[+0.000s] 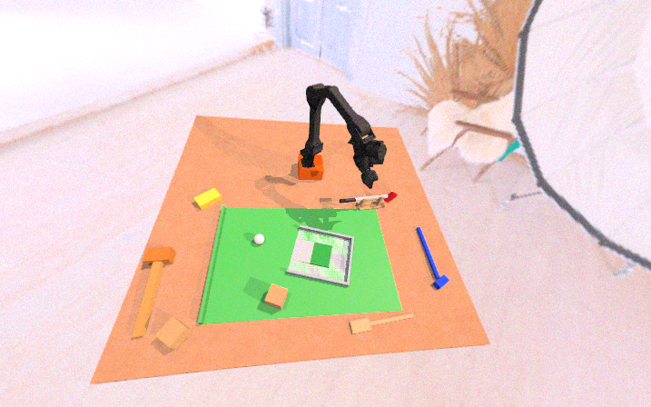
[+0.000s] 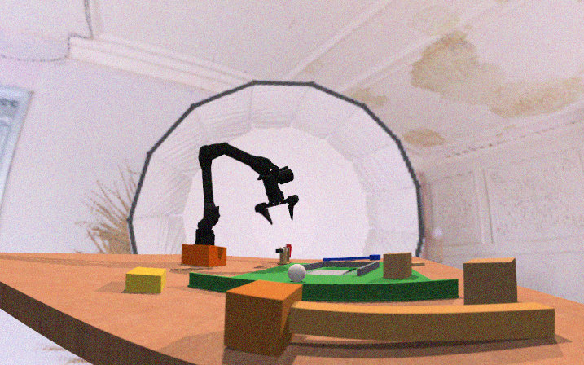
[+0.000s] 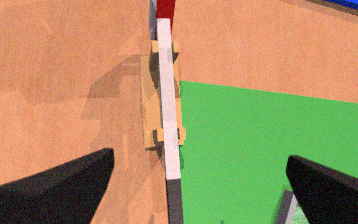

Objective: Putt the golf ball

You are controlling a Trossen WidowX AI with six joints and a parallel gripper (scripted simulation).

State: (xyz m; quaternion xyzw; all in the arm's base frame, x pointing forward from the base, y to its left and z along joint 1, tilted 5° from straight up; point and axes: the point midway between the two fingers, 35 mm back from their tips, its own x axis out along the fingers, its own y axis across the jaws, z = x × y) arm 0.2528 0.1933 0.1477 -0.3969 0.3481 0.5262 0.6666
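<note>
Right now the red putter is 40 mm to the left of my gripper tip and 120 mm below it. The rest, counted from my gripper tip: blue putter (320 mm ahead, 240 mm to the left, 170 mm below); then white golf ball (120 mm ahead, 490 mm to the right, 160 mm below); then wooden stand (60 mm to the left, 150 mm below).
</note>
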